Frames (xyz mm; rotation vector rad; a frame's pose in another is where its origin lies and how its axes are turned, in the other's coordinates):
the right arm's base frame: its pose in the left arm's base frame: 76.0 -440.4 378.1 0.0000 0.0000 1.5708
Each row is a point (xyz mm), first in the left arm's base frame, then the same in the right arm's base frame.
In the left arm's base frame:
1: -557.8 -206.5 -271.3
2: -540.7 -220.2 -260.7
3: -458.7 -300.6 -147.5
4: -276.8 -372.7 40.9
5: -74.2 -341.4 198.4
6: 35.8 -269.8 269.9
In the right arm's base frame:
1: 233.9 633.8 -649.4
2: 220.2 616.7 -638.8
3: 139.8 534.7 -525.6
4: 67.7 352.8 -337.2
5: 99.0 150.2 -179.7
6: 170.6 40.2 -108.2

